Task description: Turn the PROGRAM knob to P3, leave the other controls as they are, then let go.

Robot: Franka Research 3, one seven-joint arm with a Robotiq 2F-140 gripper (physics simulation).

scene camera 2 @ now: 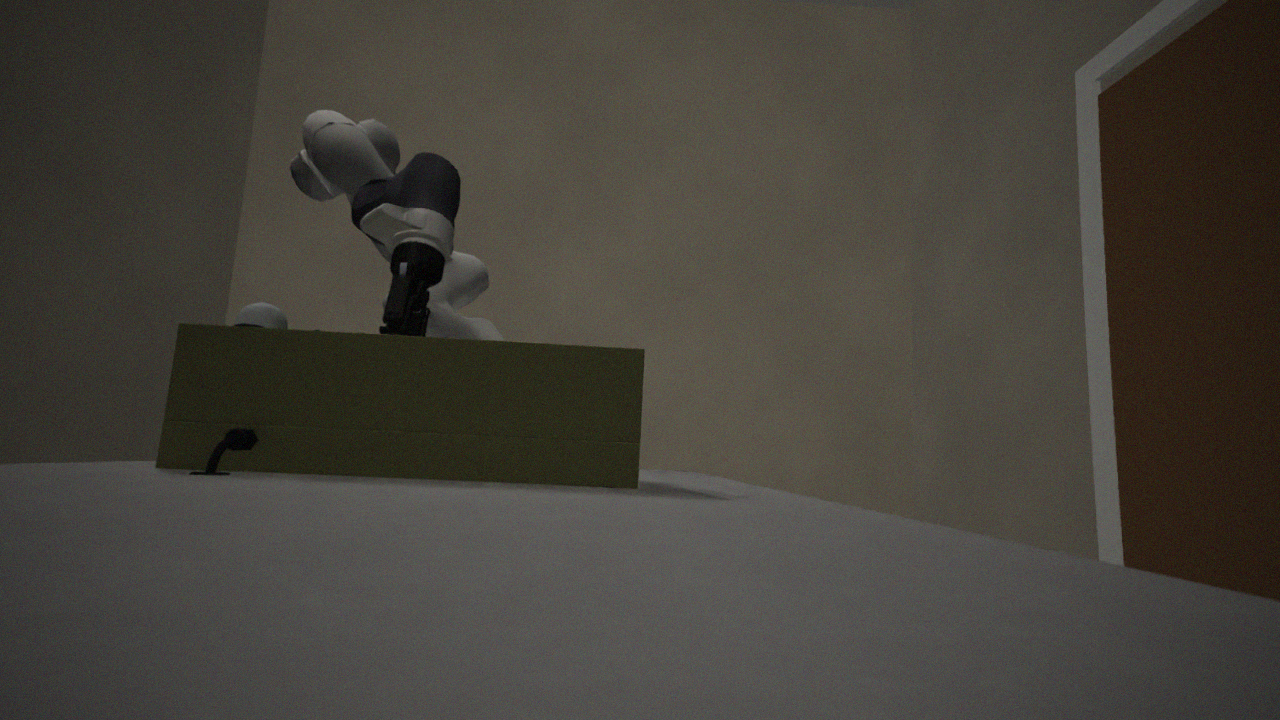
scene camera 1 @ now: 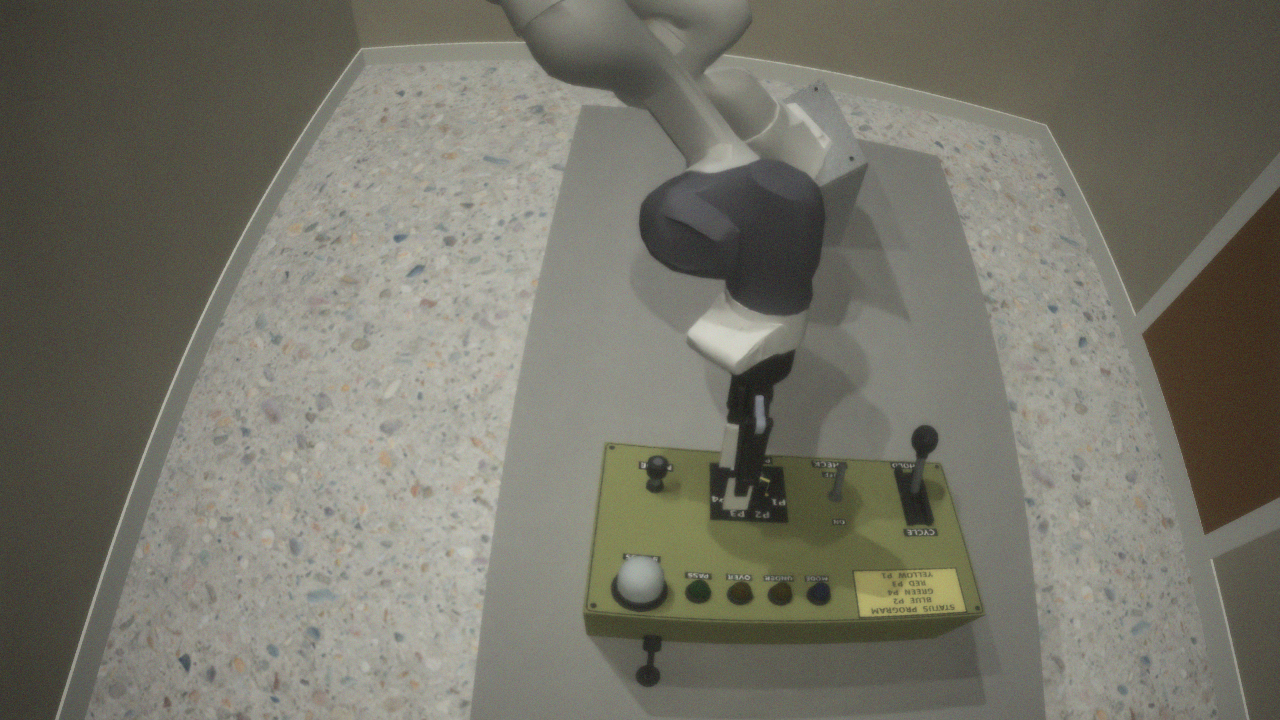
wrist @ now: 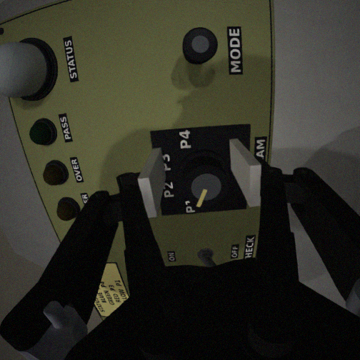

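Observation:
The PROGRAM knob (wrist: 206,186) is a dark round knob with a grey top and a yellow pointer line. In the wrist view the line points toward the P1 label. The knob sits on a black square plate (wrist: 167,138) marked P1, P2, P3 and P4 on the olive control box (scene camera 1: 680,537) (scene camera 2: 402,411). My gripper (wrist: 196,158) is open, with its two pale finger pads on either side of the knob and gaps between pads and knob. In scene camera 1 the fingers hang over the plate and hide much of the knob. Whether the pads reach down to knob height is unclear.
The MODE knob (scene camera 1: 657,470) (wrist: 200,45) and the CHECK toggle (scene camera 1: 836,481) (wrist: 205,255) flank the plate. The HOLD/CYCLE lever (scene camera 1: 923,443) stands beyond the toggle. A white STATUS dome (scene camera 1: 640,580) (scene camera 2: 261,315) and several small lamps line the other long edge.

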